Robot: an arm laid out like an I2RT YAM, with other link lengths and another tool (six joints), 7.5 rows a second.
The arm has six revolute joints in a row. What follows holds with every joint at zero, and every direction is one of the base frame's.
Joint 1 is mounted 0.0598 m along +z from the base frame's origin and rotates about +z.
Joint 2 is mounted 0.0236 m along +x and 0.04 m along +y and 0.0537 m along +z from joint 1 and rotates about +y.
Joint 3 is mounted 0.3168 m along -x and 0.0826 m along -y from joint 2 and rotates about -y.
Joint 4 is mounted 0.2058 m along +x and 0.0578 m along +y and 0.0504 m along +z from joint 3 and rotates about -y.
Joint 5 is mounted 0.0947 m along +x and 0.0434 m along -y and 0.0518 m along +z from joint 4 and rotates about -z.
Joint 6 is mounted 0.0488 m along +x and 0.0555 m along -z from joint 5 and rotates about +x.
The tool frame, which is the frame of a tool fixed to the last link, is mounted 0.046 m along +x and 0.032 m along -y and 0.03 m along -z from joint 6; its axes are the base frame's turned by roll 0.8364, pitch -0.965 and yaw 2.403 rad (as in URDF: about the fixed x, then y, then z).
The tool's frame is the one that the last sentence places.
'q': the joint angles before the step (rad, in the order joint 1, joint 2, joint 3, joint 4, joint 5, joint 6). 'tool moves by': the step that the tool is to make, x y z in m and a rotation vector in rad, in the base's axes. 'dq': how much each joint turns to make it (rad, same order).
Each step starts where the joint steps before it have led.
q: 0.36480 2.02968 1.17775 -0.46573 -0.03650 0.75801
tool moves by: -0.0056 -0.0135 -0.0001 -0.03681 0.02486 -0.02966
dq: -0.02448 -0.00533 -0.01069 -0.03071 0.02645 -0.00101
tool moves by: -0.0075 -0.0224 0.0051 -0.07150 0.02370 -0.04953
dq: -0.04025 -0.01861 -0.00803 -0.05554 0.06105 -0.00255
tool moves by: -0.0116 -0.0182 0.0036 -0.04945 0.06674 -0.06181
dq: -0.03909 -0.00128 0.00714 -0.08749 0.03178 0.01874
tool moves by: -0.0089 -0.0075 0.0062 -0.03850 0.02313 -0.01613
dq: -0.00759 -0.01890 -0.00565 -0.04602 0.03191 0.00615
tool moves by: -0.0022 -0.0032 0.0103 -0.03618 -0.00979 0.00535
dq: 0.00386 -0.02551 0.01146 -0.03614 0.03732 -0.00379
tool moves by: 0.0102 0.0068 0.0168 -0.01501 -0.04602 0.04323
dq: 0.02416 -0.02123 0.06035 -0.03769 0.02504 -0.02152
